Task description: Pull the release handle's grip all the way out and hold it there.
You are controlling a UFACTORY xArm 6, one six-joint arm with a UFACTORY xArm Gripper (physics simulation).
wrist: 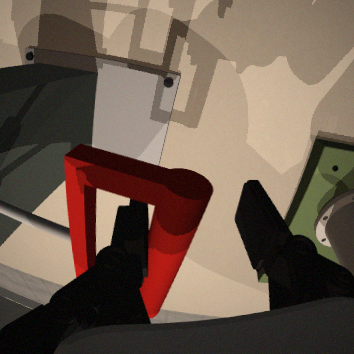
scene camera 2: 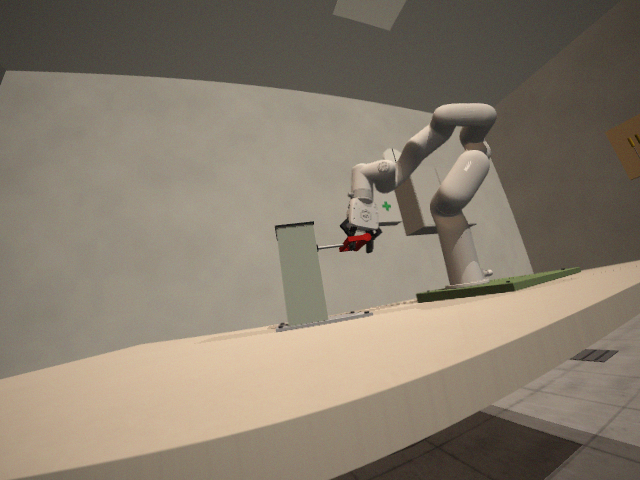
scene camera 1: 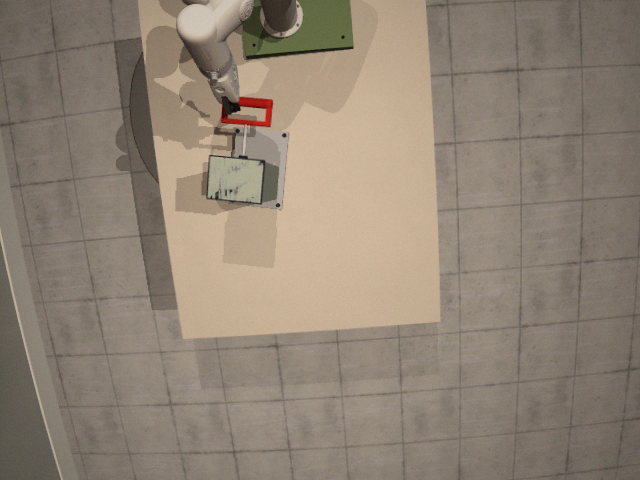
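The release handle's red rectangular frame [scene camera 1: 268, 114] [scene camera 2: 355, 241] [wrist: 76, 215] stands out from the pale green housing [scene camera 1: 235, 180] [scene camera 2: 301, 273] on a long bare stretch of its metal rod [scene camera 1: 245, 139] [scene camera 2: 329, 246] [wrist: 40, 223]. The frame's thick round grip bar [wrist: 172, 240] is on the side away from the housing. My gripper [scene camera 1: 231, 107] [wrist: 194, 200] is at one end of the frame and open. In the wrist view one finger is inside the frame's opening beside the bar; the other is outside, with a clear gap to the bar.
The housing stands on a grey base plate [scene camera 1: 282, 173] [scene camera 2: 351, 315] [wrist: 125, 110] bolted to the table [scene camera 1: 351, 232] [scene camera 2: 289, 392]. The robot's green mounting plate [scene camera 1: 320, 31] [scene camera 2: 542, 279] [wrist: 320, 187] is behind the handle. A cabinet with a green cross [scene camera 2: 386, 206] hangs on the wall.
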